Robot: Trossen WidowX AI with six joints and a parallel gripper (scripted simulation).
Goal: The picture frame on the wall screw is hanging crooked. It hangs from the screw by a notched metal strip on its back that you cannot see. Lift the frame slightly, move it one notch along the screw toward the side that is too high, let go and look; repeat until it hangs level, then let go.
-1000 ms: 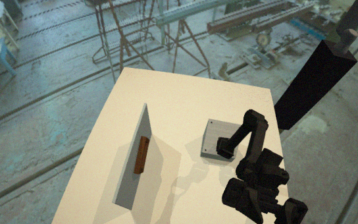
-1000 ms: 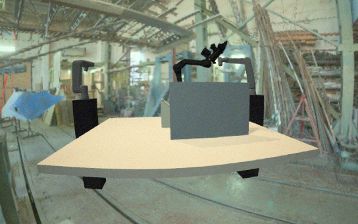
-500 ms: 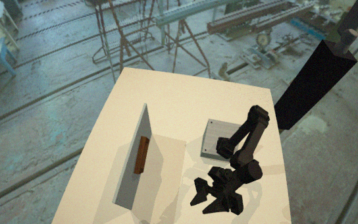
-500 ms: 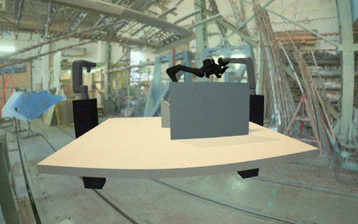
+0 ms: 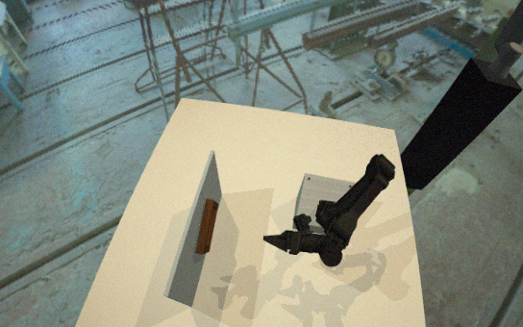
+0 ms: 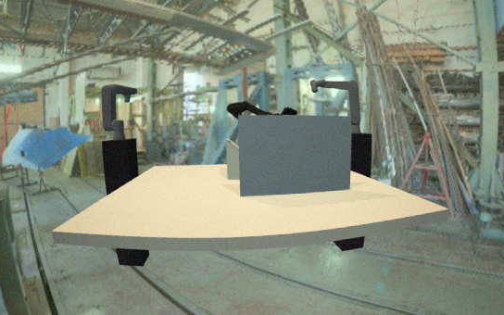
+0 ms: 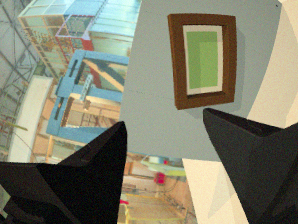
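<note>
My gripper tip is 200 mm short of the brown wooden picture frame, 100 mm above it and 40 mm to the left of it. The rest, counted from my gripper tip: grey wall panel (210 mm ahead, 110 mm below, 20 mm to the right).
</note>
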